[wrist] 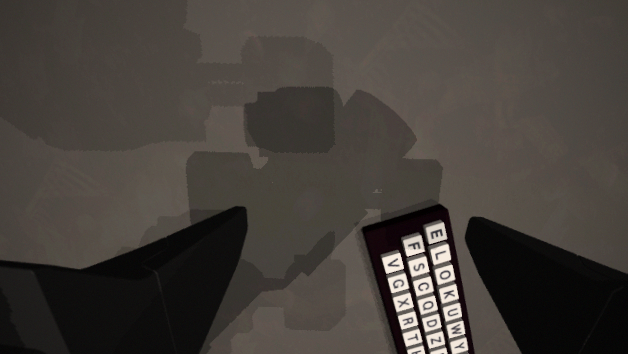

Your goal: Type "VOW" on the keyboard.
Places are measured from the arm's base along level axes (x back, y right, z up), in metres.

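Pixels of known places: gripper, fingertip midpoint: (356, 223).
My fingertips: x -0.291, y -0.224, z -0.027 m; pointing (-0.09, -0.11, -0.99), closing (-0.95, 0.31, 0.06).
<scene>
For each thing: its top centre in the pictures, then the offset to it from my fingertips. Level surfaces: height alone.
- dark keyboard, top centre: (433, 327) dx -0.041, dy +0.141, dz -0.081 m
- V key, top centre: (393, 263) dx -0.022, dy +0.075, dz -0.081 m
- O key, top centre: (445, 274) dx -0.058, dy +0.096, dz -0.081 m
- W key, top centre: (456, 329) dx -0.059, dy +0.149, dz -0.081 m
- grey-brown table top, surface height: dz -0.099 m
A dark keyboard (384, 236) with white letter keys lies at the lower right of the wrist view, tilted, with its near part cut off by the bottom edge. Three rows of keys run down it. The V key (392, 262) is at the top of the left row. The O key (444, 275) is third in the right row, below E and L. The W key (455, 329) is lower in that same row, between U and Y. My gripper (356, 223) is wide open and empty, its black fingers on either side of the keyboard in view, the right one nearer to it.
A grey-brown table top (525, 100) lies under the keyboard. Dark overlapping shadows of the arm and gripper fall across the middle and upper left of it, reaching the keyboard's far end.
</scene>
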